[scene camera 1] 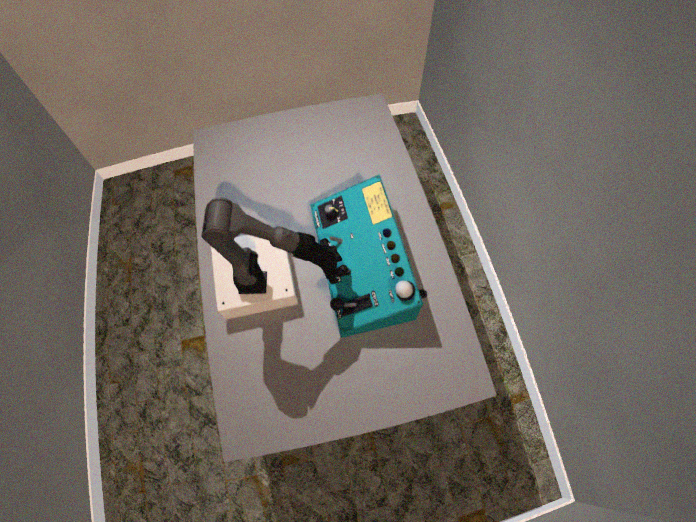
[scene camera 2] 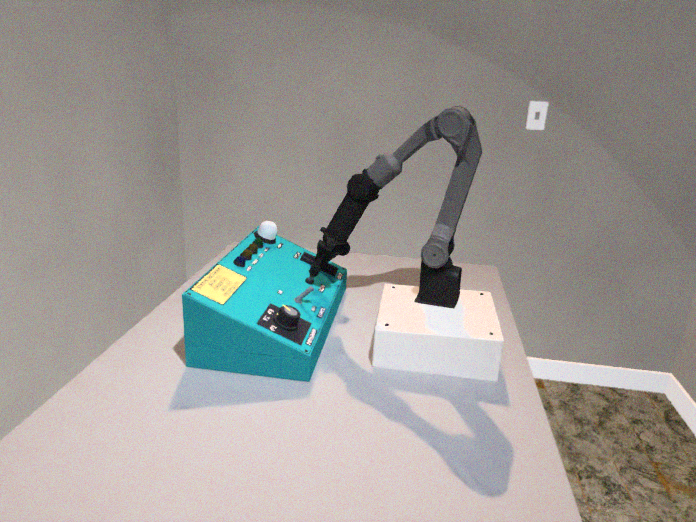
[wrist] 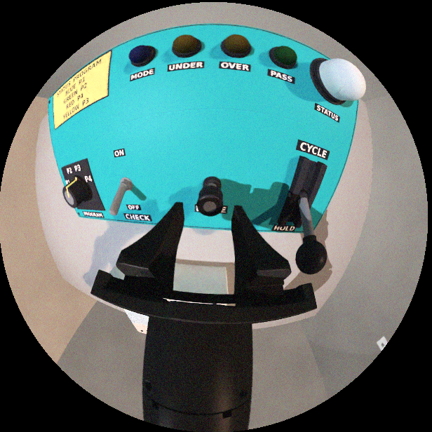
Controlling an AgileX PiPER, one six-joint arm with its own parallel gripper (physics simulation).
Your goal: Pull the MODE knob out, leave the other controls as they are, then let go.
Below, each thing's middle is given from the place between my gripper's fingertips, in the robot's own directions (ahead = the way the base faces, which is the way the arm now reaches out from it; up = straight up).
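Scene:
The teal control panel (scene camera 2: 228, 313) has my hand 8 cm to the right of it, 3 cm above it and 9 cm short of it. Then there is the cycle lever (wrist: 311, 255), which sits 1 cm ahead of my hand, 12 cm to the right of it and 1 cm below it.

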